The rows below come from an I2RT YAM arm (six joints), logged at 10 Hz.
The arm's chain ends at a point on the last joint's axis. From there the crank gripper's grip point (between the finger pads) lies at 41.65 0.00 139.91 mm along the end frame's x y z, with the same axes.
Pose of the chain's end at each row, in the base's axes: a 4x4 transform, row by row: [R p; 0 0 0 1], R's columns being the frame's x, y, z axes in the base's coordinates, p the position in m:
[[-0.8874 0.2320 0.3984 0.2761], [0.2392 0.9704 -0.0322 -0.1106], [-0.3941 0.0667 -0.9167 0.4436], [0 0 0 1]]
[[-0.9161 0.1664 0.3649 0.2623], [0.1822 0.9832 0.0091 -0.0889], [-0.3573 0.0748 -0.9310 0.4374], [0 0 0 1]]
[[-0.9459 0.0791 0.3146 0.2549], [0.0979 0.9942 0.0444 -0.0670], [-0.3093 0.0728 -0.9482 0.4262], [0 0 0 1]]
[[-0.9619 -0.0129 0.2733 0.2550], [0.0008 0.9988 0.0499 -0.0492], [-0.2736 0.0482 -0.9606 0.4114], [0 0 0 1]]
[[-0.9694 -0.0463 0.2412 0.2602], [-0.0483 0.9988 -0.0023 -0.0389], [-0.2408 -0.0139 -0.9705 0.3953], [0 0 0 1]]
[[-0.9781 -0.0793 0.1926 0.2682], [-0.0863 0.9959 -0.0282 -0.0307], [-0.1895 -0.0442 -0.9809 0.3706], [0 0 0 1]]
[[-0.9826 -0.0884 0.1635 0.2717], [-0.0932 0.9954 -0.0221 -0.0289], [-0.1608 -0.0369 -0.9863 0.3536], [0 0 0 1]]
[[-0.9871 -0.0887 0.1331 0.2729], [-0.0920 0.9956 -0.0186 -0.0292], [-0.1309 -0.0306 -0.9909 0.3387], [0 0 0 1]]
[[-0.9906 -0.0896 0.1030 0.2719], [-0.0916 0.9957 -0.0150 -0.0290], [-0.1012 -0.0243 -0.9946 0.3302], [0 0 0 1]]
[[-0.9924 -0.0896 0.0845 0.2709], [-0.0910 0.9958 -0.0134 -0.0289], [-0.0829 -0.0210 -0.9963 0.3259], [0 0 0 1]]
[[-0.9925 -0.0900 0.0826 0.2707], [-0.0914 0.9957 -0.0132 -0.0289], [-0.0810 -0.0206 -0.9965 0.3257], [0 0 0 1]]
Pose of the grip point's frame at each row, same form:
[[-0.8874 0.2320 0.3984 0.2949], [0.2392 0.9704 -0.0322 -0.1051], [-0.3941 0.0667 -0.9167 0.2989], [0 0 0 1]]
[[-0.9161 0.1664 0.3649 0.2752], [0.1822 0.9832 0.0091 -0.0800], [-0.3573 0.0748 -0.9310 0.2923], [0 0 0 1]]
[[-0.9459 0.0791 0.3146 0.2595], [0.0979 0.9942 0.0444 -0.0567], [-0.3093 0.0728 -0.9482 0.2807], [0 0 0 1]]
[[-0.9619 -0.0129 0.2733 0.2532], [0.0008 0.9988 0.0499 -0.0422], [-0.2736 0.0482 -0.9606 0.2656], [0 0 0 1]]
[[-0.9694 -0.0463 0.2412 0.2536], [-0.0483 0.9988 -0.0023 -0.0412], [-0.2408 -0.0139 -0.9705 0.2495], [0 0 0 1]]
[[-0.9781 -0.0793 0.1926 0.2544], [-0.0863 0.9959 -0.0282 -0.0382], [-0.1895 -0.0442 -0.9809 0.2255], [0 0 0 1]]
[[-0.9826 -0.0884 0.1635 0.2536], [-0.0932 0.9954 -0.0221 -0.0359], [-0.1608 -0.0369 -0.9863 0.2089], [0 0 0 1]]
[[-0.9871 -0.0887 0.1331 0.2504], [-0.0920 0.9956 -0.0186 -0.0356], [-0.1309 -0.0306 -0.9909 0.1946], [0 0 0 1]]
[[-0.9906 -0.0896 0.1030 0.2451], [-0.0916 0.9957 -0.0150 -0.0349], [-0.1012 -0.0243 -0.9946 0.1868], [0 0 0 1]]
[[-0.9924 -0.0896 0.0845 0.2414], [-0.0910 0.9958 -0.0134 -0.0346], [-0.0829 -0.0210 -0.9963 0.1831], [0 0 0 1]]
[[-0.9925 -0.0900 0.0826 0.2409], [-0.0914 0.9957 -0.0132 -0.0346], [-0.0810 -0.0206 -0.9965 0.1829], [0 0 0 1]]

